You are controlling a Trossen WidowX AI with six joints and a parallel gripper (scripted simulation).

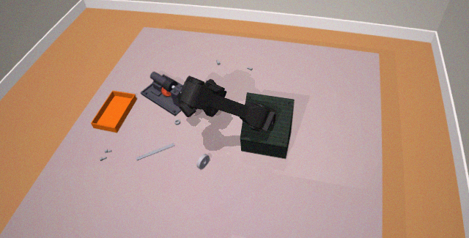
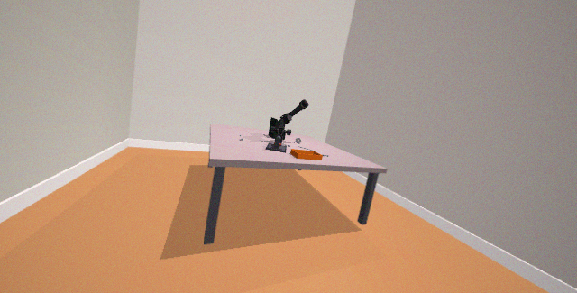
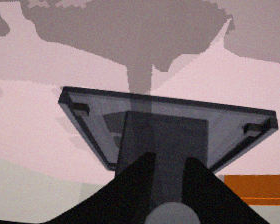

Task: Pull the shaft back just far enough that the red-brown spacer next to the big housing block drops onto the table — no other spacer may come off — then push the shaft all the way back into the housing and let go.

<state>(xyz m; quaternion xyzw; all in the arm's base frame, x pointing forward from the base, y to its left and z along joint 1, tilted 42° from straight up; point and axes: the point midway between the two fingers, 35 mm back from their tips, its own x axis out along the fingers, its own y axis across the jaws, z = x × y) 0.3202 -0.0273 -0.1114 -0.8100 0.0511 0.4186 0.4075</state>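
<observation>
Now: the grey shaft 5 cm ahead of my gripper tip, 2 cm to the right of it and 3 cm above it. The rest, counted from my gripper tip: orange tray 34 cm ahead, 9 cm to the left, 4 cm below; red-brown spacer 14 cm ahead, 7 cm to the right, 3 cm below; small pin 7 cm behind, 13 cm to the right, 5 cm below.
</observation>
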